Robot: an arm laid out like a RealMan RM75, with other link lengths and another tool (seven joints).
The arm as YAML. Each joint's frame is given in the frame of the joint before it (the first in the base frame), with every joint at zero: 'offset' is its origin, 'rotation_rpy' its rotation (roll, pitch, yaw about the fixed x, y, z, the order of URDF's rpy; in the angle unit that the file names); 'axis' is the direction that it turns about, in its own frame. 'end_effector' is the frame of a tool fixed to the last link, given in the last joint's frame.
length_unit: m
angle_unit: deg
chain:
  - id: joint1
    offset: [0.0, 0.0, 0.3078]
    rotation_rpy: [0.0, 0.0, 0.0]
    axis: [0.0, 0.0, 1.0]
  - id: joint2
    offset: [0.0, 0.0, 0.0]
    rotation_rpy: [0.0, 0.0, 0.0]
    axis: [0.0, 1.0, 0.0]
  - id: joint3
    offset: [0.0, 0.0, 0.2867]
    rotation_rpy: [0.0, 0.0, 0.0]
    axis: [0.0, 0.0, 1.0]
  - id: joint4
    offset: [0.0, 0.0, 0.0]
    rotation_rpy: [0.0, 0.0, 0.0]
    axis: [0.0, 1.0, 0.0]
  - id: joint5
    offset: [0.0, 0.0, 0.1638]
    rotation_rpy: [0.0, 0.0, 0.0]
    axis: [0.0, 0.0, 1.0]
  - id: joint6
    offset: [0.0, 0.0, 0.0]
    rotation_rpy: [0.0, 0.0, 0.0]
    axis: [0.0, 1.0, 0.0]
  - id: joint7
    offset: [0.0, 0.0, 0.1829]
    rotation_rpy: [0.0, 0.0, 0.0]
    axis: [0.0, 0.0, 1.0]
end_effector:
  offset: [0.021, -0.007, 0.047]
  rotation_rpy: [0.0, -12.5, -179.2]
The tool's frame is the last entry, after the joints.
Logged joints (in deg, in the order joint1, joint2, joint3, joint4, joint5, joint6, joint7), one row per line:
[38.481, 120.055, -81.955, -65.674, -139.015, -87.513, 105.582]
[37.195, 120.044, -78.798, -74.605, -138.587, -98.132, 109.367]
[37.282, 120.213, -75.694, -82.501, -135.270, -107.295, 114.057]
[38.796, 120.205, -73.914, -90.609, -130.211, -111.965, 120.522]
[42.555, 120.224, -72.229, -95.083, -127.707, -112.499, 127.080]
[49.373, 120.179, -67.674, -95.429, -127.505, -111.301, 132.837]
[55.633, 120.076, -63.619, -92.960, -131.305, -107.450, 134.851]
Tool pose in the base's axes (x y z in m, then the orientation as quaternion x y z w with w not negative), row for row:
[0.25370, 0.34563, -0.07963, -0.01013, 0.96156, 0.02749, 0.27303]
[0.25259, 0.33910, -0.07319, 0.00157, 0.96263, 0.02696, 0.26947]
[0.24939, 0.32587, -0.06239, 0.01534, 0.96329, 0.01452, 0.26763]
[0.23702, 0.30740, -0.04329, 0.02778, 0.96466, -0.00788, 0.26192]
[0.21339, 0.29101, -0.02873, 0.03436, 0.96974, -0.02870, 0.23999]
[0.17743, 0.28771, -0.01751, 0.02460, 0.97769, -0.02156, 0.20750]
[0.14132, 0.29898, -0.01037, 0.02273, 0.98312, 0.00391, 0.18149]
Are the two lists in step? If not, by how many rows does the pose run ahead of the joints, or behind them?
The pose runs 2 rows behind the joints: the pose in row i belongs to the joints in row i - 2.
